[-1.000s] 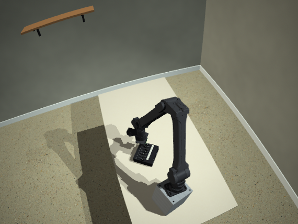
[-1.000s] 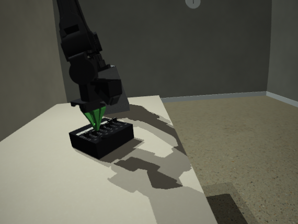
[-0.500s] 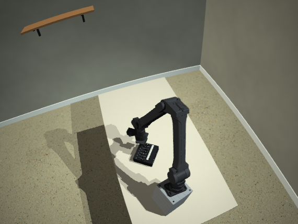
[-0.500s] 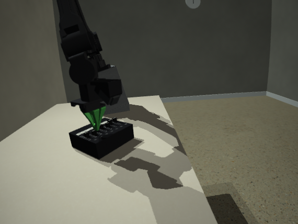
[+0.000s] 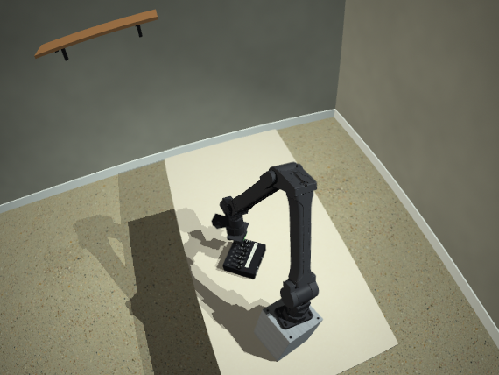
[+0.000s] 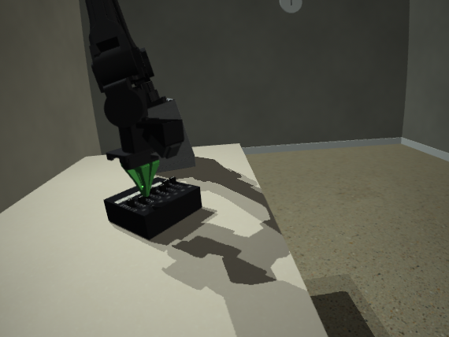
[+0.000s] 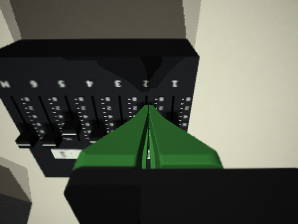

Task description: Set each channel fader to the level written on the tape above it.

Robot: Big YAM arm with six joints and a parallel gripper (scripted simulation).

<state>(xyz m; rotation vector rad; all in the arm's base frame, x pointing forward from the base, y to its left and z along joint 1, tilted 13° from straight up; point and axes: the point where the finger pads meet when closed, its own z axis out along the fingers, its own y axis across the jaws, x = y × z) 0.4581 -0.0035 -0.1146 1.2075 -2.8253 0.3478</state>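
Now: hand 10 mm past the channel 2 fader, 10 mm to the left of it and 20 mm above it. From my hand the other things lie so: master fader cap: 110 mm behind, 50 mm to the left, 20 mm below; then channel 1 fader cap: 30 mm to the right, 20 mm below.
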